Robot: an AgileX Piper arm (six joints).
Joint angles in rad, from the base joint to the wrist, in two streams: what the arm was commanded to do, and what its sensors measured. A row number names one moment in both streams.
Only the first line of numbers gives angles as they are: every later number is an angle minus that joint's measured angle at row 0.
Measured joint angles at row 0:
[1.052, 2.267, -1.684, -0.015, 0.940, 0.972]
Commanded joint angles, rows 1 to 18:
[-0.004, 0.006, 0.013, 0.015, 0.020, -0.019]
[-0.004, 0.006, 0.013, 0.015, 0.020, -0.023]
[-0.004, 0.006, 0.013, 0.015, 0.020, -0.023]
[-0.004, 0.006, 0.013, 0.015, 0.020, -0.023]
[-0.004, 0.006, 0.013, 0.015, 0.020, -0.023]
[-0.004, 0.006, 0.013, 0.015, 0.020, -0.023]
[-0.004, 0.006, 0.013, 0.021, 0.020, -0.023]
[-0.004, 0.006, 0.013, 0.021, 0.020, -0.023]
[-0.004, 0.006, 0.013, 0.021, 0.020, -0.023]
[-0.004, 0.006, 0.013, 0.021, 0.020, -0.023]
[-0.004, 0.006, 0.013, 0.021, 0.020, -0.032]
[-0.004, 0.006, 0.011, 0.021, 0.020, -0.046]
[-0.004, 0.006, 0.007, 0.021, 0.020, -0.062]
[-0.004, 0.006, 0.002, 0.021, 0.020, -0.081]
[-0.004, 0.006, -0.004, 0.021, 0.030, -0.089]
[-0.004, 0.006, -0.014, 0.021, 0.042, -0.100]
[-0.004, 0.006, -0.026, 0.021, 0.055, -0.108]
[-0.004, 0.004, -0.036, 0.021, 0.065, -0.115]
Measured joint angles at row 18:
[0.000, 0.000, -0.006, 0.025, 0.014, -0.071]
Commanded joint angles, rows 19 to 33:
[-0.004, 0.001, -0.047, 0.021, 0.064, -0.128]
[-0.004, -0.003, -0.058, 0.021, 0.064, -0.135]
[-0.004, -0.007, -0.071, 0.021, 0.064, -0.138]
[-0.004, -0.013, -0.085, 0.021, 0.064, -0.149]
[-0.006, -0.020, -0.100, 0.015, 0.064, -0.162]
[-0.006, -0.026, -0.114, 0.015, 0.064, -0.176]
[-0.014, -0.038, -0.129, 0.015, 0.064, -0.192]
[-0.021, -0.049, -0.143, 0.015, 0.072, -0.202]
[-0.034, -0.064, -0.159, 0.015, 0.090, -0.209]
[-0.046, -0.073, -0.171, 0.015, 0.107, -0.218]
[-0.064, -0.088, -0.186, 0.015, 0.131, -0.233]
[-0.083, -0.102, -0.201, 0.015, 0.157, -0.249]
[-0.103, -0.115, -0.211, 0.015, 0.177, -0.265]
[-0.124, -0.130, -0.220, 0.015, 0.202, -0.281]
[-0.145, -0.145, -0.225, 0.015, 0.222, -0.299]
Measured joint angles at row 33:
[-0.069, -0.085, -0.190, 0.025, 0.130, -0.230]
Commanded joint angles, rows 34 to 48:
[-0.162, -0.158, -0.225, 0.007, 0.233, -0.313]
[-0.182, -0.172, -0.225, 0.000, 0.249, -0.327]
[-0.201, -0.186, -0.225, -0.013, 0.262, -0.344]
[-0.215, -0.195, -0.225, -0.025, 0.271, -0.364]
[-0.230, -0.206, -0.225, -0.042, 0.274, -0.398]
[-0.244, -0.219, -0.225, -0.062, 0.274, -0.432]
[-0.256, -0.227, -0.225, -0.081, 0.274, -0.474]
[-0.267, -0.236, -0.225, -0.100, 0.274, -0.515]
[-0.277, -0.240, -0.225, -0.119, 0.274, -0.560]
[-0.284, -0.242, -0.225, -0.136, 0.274, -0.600]
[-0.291, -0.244, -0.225, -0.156, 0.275, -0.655]
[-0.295, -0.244, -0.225, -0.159, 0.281, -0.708]
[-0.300, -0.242, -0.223, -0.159, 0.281, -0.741]
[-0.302, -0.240, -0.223, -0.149, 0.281, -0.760]
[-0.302, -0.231, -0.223, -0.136, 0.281, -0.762]
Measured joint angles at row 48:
[-0.289, -0.235, -0.220, -0.138, 0.269, -0.651]
